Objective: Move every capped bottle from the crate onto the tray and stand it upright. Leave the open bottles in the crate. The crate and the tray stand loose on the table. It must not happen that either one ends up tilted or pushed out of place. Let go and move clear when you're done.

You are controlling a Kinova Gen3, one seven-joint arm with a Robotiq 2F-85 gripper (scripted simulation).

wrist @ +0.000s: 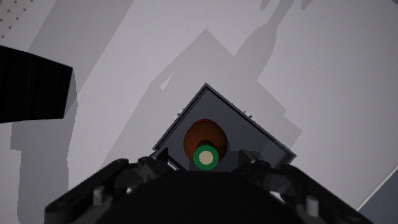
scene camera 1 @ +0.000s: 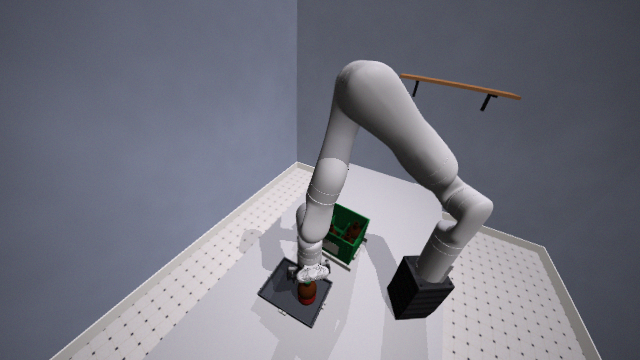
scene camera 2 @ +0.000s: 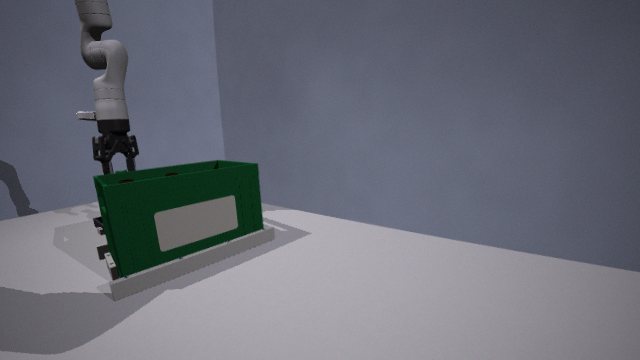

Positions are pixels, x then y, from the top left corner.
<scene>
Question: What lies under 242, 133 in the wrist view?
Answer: A dark tray.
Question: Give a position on a green crate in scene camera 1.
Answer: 342, 218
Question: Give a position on a green crate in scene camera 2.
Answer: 151, 221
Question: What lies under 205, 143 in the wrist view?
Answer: A bottle.
</scene>
